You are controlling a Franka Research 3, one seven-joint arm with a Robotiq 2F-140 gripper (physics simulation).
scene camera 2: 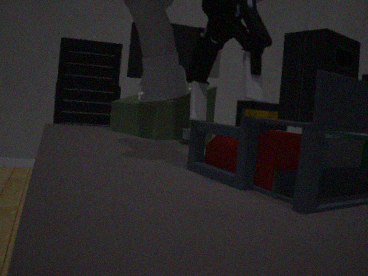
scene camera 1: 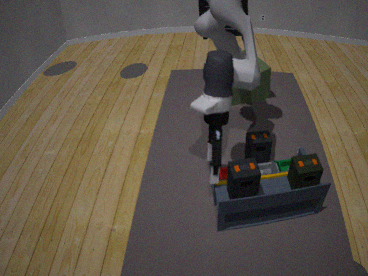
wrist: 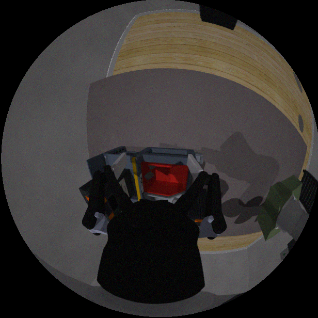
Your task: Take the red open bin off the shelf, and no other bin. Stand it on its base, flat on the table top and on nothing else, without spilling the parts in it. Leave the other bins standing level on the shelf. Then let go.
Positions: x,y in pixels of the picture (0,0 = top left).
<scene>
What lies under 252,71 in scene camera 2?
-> My gripper.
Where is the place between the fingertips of my gripper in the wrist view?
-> At 156,158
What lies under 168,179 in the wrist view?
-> A red open bin.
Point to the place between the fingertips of my gripper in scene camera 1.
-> At 212,171
</scene>
